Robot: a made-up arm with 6 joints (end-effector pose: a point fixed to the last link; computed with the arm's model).
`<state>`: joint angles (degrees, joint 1 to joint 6).
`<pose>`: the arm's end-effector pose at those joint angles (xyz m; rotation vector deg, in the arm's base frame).
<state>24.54 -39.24 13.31 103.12 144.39 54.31</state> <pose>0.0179 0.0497 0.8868 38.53 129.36 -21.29</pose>
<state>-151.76 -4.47 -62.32 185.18 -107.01 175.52</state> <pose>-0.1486 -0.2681 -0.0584 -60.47 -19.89 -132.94</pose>
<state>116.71 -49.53 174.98 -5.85 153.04 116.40</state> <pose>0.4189 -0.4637 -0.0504 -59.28 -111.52 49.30</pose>
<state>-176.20 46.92 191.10 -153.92 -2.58 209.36</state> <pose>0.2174 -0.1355 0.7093 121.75 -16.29 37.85</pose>
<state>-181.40 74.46 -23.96 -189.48 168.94 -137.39</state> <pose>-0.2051 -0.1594 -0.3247 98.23 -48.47 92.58</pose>
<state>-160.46 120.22 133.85 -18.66 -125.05 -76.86</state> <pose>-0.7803 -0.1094 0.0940 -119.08 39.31 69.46</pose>
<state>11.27 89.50 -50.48 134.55 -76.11 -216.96</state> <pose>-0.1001 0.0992 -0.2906 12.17 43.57 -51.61</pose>
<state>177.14 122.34 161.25 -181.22 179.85 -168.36</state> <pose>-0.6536 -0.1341 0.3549 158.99 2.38 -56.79</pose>
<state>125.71 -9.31 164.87 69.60 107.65 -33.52</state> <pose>0.3989 -0.4554 0.3100 -39.22 143.37 83.76</pose>
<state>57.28 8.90 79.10 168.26 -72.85 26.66</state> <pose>-0.0323 0.2515 0.9363 -55.66 4.87 -111.59</pose>
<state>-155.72 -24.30 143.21 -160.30 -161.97 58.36</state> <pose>0.6391 0.1162 0.5631 -53.08 142.23 58.23</pose>
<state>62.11 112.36 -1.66 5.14 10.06 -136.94</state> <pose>0.1630 -0.0468 -0.4562 42.28 76.36 -65.36</pose>
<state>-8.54 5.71 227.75 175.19 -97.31 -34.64</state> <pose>-0.3418 0.2192 0.0355 -136.09 31.51 46.00</pose>
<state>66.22 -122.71 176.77 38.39 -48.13 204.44</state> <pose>0.1749 0.0730 -0.4180 35.44 52.34 -47.66</pose>
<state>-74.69 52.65 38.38 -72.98 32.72 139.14</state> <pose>0.1379 -0.6884 0.0205 -45.99 65.94 -88.54</pose>
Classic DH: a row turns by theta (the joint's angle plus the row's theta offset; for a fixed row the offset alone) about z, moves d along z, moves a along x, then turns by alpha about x. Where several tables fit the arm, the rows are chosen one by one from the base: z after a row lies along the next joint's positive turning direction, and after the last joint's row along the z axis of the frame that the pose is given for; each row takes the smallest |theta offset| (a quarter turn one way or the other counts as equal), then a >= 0, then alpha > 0; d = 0 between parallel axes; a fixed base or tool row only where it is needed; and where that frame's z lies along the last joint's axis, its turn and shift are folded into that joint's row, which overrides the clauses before.
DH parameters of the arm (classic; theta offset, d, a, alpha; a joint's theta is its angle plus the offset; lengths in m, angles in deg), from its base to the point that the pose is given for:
joint 1: 0 0.1497 0 -90
joint 2: -90 0 0.2637 180
joint 3: 0 0 0 -90
joint 4: 0 -0.5469 0 90
joint 5: 0 0.1666 0 -90
joint 6: 90 0 0 90
tool (fixed): -90 0 0 0

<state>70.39 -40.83 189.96 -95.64 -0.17 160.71</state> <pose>-0.2324 -0.6036 0.0303 -111.62 87.27 108.05</pose>
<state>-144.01 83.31 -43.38 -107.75 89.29 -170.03</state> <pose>0.1853 0.0718 -0.1633 90.02 121.73 59.45</pose>
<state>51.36 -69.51 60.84 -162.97 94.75 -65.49</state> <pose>-0.4766 -0.3410 0.6904 -86.77 -48.74 -7.10</pose>
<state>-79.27 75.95 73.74 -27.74 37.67 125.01</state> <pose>0.0039 -0.8128 0.1151 -90.49 62.26 -96.37</pose>
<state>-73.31 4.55 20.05 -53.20 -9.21 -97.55</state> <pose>0.0720 -0.5877 0.4302 122.68 -83.64 -11.53</pose>
